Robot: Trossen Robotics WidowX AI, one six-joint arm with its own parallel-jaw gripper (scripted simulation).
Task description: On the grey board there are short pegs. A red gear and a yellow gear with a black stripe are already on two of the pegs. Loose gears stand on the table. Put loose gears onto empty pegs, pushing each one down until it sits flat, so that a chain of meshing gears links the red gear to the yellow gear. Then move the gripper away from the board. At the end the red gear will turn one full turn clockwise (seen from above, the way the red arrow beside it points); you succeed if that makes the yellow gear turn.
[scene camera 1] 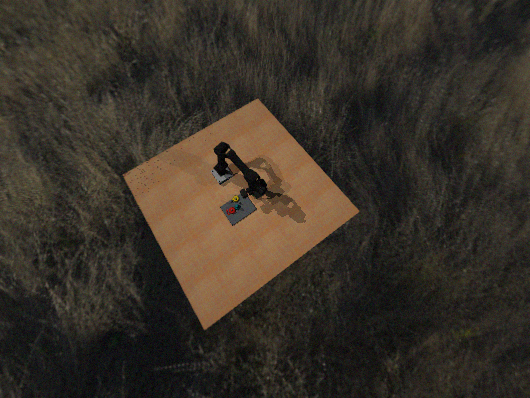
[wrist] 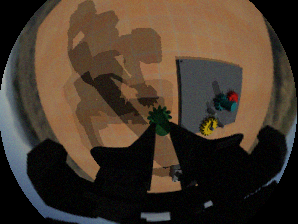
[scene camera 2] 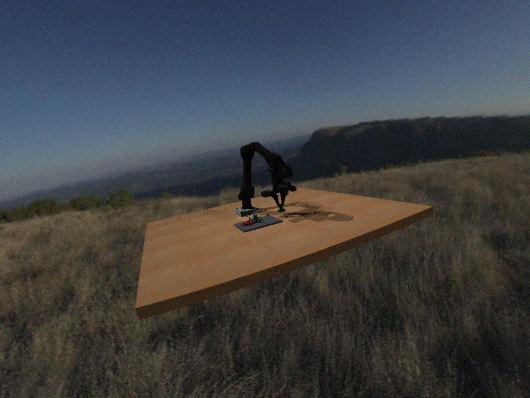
Observation:
My gripper [wrist: 161, 125] carries a green gear.

